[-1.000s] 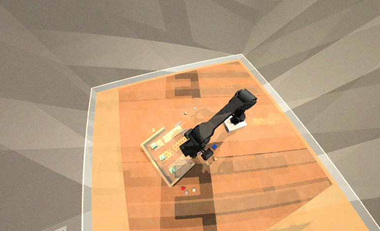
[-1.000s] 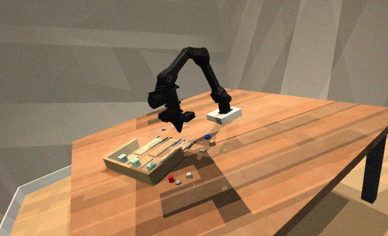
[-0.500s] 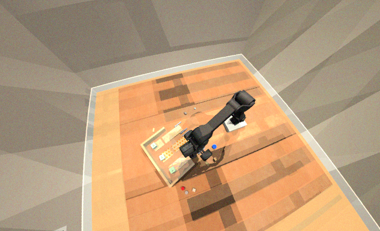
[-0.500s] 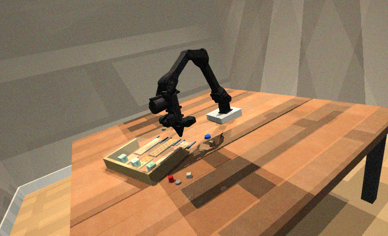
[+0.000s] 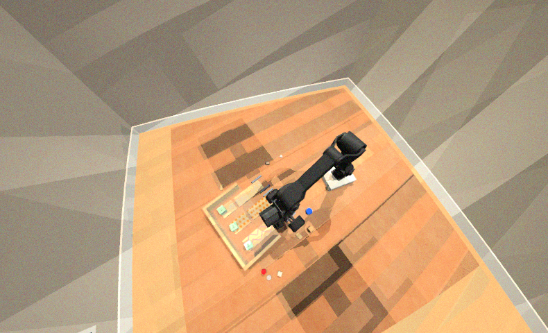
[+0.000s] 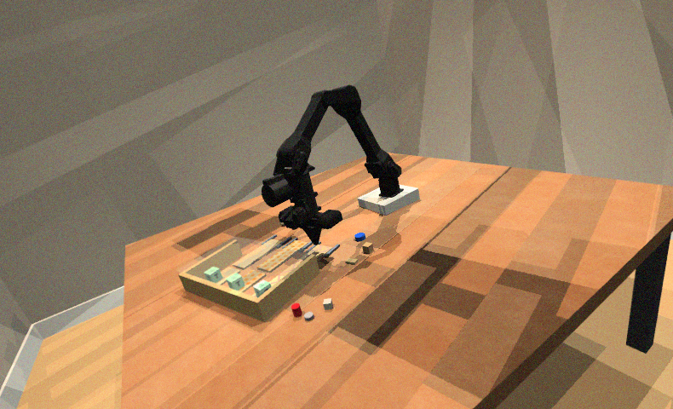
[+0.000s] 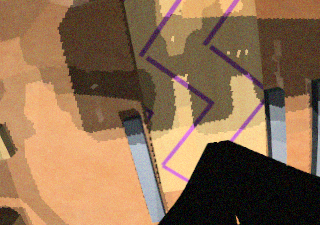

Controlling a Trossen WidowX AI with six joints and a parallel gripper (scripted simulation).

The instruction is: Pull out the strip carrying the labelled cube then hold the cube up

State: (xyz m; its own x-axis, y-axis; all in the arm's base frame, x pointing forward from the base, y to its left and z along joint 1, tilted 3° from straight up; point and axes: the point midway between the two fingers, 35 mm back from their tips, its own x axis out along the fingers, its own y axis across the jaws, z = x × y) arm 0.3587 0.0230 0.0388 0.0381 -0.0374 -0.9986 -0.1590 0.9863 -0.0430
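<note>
The blue disc is 12 cm behind my gripper tip, 5 cm to the left of it and 2 cm below it. Also, from my gripper tip: red cylinder: 19 cm ahead, 16 cm to the left, 2 cm below; then orange-dotted strip: 9 cm to the right, 6 cm ahead, 3 cm below.
</note>
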